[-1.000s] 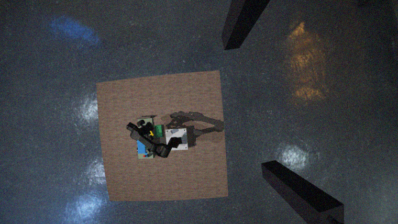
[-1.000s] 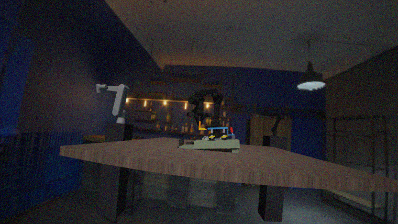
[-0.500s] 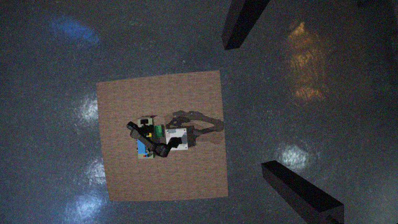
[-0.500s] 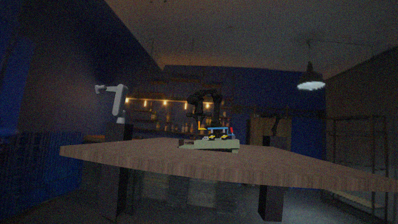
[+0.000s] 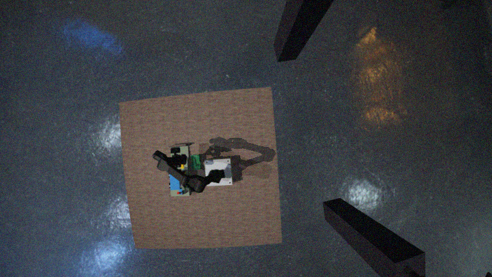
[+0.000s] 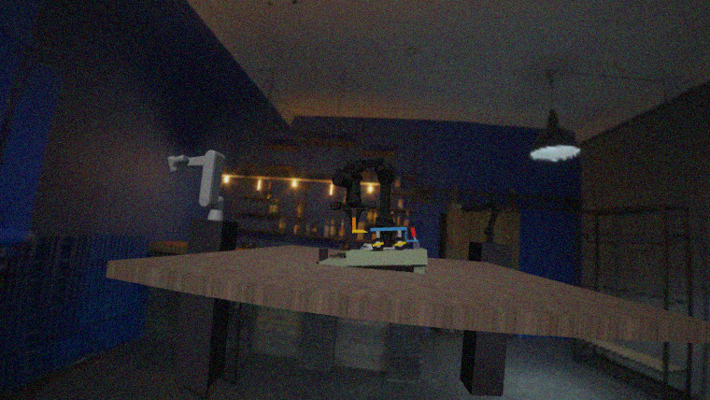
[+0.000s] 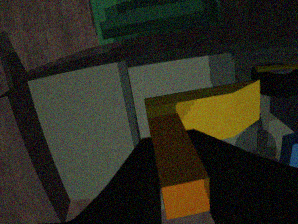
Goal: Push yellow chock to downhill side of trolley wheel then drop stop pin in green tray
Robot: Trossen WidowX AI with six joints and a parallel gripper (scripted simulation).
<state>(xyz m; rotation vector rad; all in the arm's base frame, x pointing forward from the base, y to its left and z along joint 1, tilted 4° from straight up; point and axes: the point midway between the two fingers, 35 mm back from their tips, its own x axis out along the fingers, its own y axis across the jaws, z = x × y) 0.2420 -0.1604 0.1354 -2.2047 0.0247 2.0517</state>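
Now: the stop pin 240 mm to the left of my gripper tip, 70 mm ahead of it and 20 mm below it. Also, from my gripper tip: yellow chock (20 mm to the left, 10 mm below); blue trolley (140 mm to the left, 80 mm ahead, 40 mm below); green tray (160 mm below, 70 mm behind, 40 mm to the left).
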